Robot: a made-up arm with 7 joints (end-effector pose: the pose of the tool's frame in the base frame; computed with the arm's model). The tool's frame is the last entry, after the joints. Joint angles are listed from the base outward.
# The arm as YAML. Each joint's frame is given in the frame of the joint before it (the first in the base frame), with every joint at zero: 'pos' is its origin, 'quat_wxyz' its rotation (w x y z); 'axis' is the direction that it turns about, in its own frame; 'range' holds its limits. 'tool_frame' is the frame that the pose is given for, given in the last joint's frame.
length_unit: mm
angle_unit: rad
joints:
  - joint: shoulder
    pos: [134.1, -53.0, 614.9]
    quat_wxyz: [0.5, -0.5, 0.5, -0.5]
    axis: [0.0, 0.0, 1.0]
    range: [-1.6, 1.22]
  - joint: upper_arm
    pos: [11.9, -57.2, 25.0]
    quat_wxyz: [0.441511, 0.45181, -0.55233, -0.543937]
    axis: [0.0, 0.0, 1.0]
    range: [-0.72, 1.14]
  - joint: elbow
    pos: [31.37, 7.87, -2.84]
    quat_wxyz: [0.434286, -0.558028, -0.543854, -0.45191]
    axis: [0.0, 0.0, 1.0]
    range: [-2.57, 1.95]
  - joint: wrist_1
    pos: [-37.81, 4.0, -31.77]
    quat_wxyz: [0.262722, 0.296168, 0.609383, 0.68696]
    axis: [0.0, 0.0, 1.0]
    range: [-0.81, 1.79]
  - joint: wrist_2
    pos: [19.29, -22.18, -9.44]
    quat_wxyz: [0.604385, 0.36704, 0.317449, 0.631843]
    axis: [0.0, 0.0, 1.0]
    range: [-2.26, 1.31]
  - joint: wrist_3
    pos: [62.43, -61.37, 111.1]
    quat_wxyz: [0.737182, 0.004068, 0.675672, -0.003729]
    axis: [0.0, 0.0, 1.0]
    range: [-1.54, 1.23]
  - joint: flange
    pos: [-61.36, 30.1, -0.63]
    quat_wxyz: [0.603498, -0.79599, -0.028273, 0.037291]
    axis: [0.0, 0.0, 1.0]
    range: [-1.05, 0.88]
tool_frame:
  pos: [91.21, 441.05, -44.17]
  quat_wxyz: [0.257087, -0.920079, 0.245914, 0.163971]
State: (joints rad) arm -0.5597 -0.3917 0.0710 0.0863 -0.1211 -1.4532 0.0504
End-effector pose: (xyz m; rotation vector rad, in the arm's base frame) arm -0.3221 -0.0694 0.8033 0.0038 -0.8892 -1.0067
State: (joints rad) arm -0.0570 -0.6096 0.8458 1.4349 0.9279 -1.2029 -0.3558
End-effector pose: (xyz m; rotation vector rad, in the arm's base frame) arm 0.5552 -0.1439 0.6026 0.8444 0.8052 1.4175
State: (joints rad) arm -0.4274 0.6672 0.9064 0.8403 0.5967 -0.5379 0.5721
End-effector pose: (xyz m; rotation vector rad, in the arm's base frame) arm 0.1417 -0.5309 0.8819 0.6656 1.6845 -0.9487
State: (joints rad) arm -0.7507 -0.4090 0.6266 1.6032 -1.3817 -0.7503 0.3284
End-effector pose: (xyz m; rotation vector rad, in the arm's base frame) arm 0.0153 0.2229 1.0425 -0.5024 -0.0751 -1.6982
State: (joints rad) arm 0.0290 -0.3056 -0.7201 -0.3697 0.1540 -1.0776 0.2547
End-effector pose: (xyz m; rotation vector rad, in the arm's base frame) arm -0.3421 0.0309 0.7053 0.1397 -1.0684 -1.2280
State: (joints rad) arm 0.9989 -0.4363 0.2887 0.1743 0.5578 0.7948 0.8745
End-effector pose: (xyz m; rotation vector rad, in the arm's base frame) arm 0.1031 -0.4844 0.1943 1.5681 1.8190 0.6369
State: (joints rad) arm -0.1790 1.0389 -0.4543 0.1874 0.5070 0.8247 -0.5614
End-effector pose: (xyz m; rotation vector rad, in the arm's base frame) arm 0.0001 -0.0244 0.9543 1.5988 0.9703 -2.0902
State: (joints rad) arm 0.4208 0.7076 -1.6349 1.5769 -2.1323 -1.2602 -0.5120
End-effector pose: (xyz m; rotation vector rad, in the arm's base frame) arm 0.0858 0.3007 0.6777 -2.2161 -0.6421 -0.4546
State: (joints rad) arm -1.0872 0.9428 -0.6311 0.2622 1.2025 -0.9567 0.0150
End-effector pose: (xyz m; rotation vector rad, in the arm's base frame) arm 0.4598 0.1028 1.0333 -0.9237 1.0891 -1.2077
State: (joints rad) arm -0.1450 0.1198 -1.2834 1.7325 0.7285 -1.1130 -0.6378
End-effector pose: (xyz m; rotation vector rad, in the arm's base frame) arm 0.2687 -0.3808 0.9329 0.0507 1.6841 -1.1027
